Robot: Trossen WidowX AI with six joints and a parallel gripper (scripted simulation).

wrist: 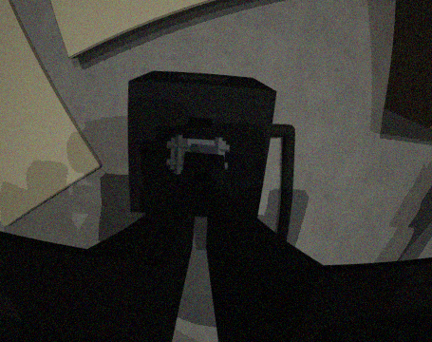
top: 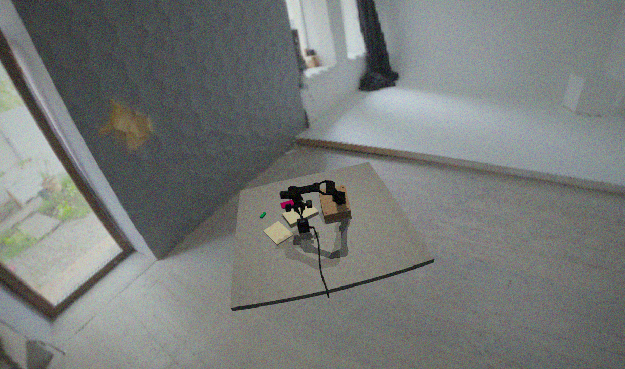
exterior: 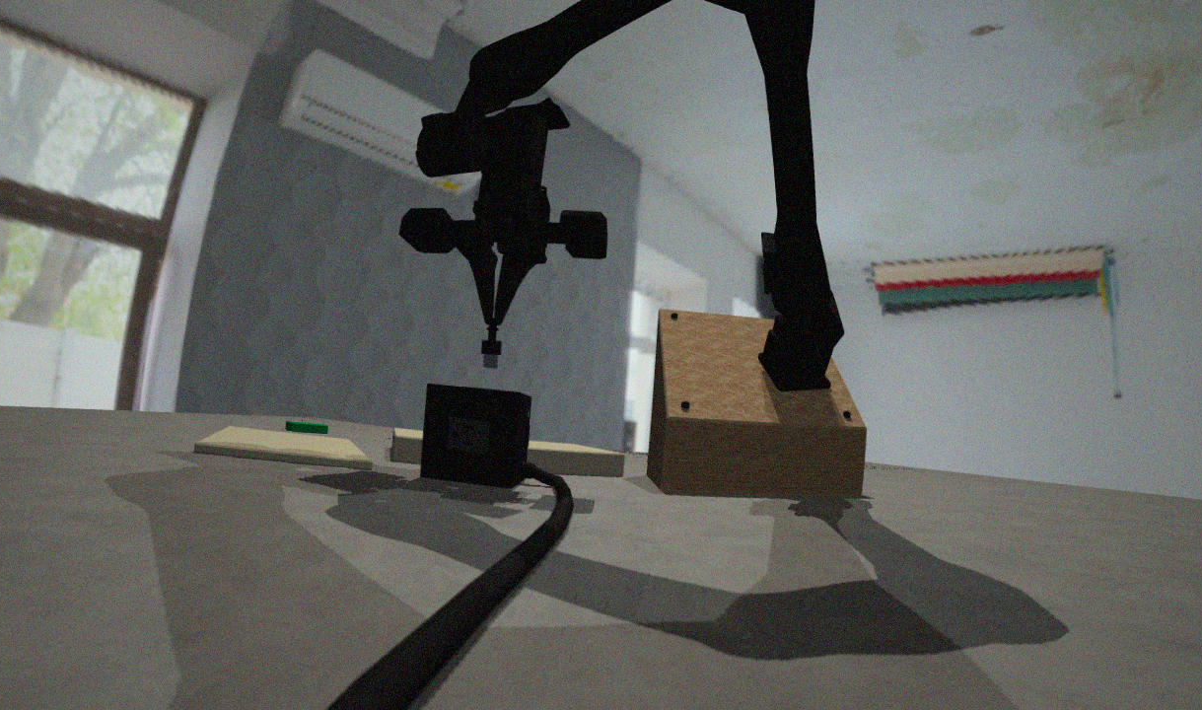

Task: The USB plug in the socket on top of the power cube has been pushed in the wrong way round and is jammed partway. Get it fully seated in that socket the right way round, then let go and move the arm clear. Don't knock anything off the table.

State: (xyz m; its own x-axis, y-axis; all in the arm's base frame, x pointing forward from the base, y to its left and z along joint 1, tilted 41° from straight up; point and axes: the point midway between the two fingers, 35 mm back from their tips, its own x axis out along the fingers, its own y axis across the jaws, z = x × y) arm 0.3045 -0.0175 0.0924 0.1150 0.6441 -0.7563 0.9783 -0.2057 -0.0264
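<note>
Now: gripper tip 2 cm above the USB plug. The rest, counted from my gripper tip: green block: 29 cm to the right, 29 cm ahead, 13 cm below; then pink object: 35 cm to the right, 13 cm below, 4 cm ahead.
</note>
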